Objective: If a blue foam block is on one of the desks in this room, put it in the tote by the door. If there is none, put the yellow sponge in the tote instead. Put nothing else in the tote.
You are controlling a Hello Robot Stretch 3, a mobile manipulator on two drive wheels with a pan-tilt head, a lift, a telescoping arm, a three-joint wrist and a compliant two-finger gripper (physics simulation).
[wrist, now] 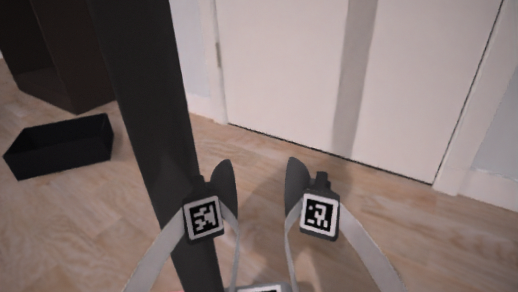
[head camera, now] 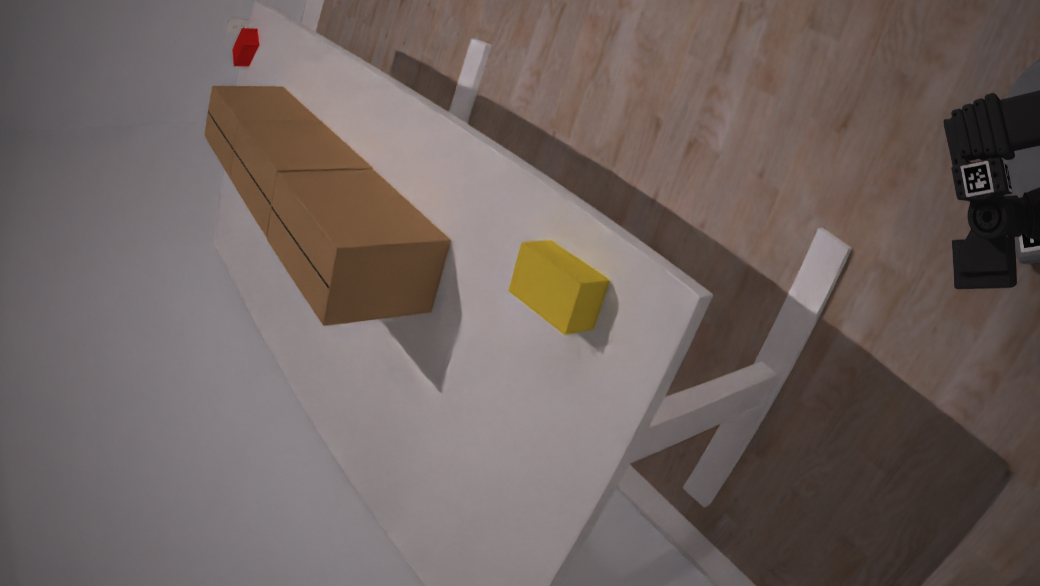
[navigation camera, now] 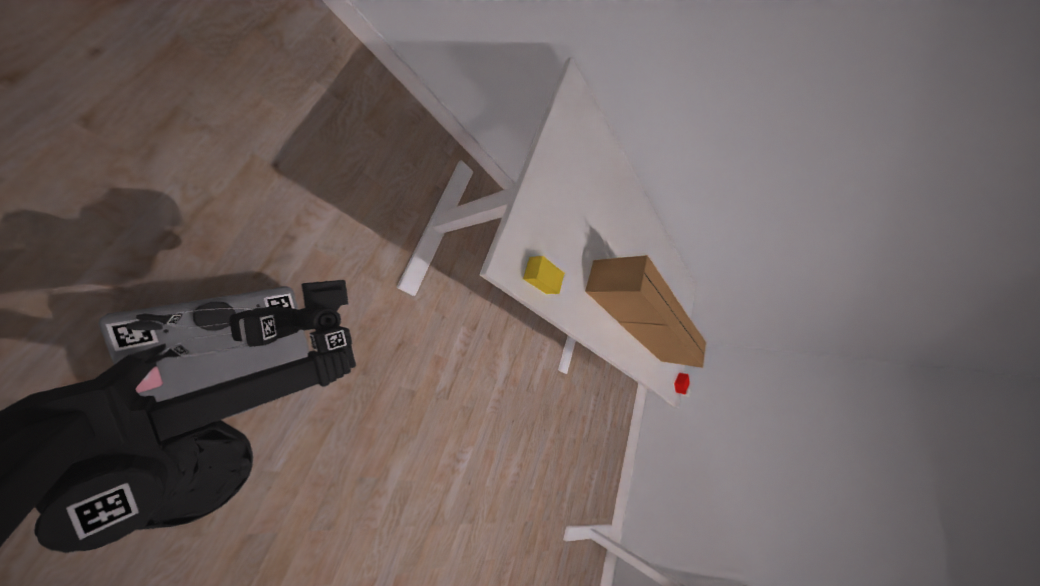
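A yellow sponge (head camera: 556, 285) (navigation camera: 543, 275) lies on a white desk (head camera: 480, 451) (navigation camera: 574, 131), near one end and its front edge. No blue foam block shows in these views. A black open tote (wrist: 62, 147) stands on the floor at the left in the wrist view, near a white door (wrist: 285, 70). My gripper (wrist: 260, 179) is open, with floor and door showing between its fingers. It is well away from the desk; the fingertips do not show clearly in the head and navigation views.
Brown boxes (head camera: 356, 196) (navigation camera: 640, 305) stand in a row along the desk. A red block (head camera: 245, 48) (navigation camera: 681, 383) is at its far end. White desk legs (head camera: 771, 363) (navigation camera: 436, 225) reach out over the floor. A dark cabinet (wrist: 75, 60) stands behind the tote. A dark post (wrist: 145, 110) crosses the wrist view.
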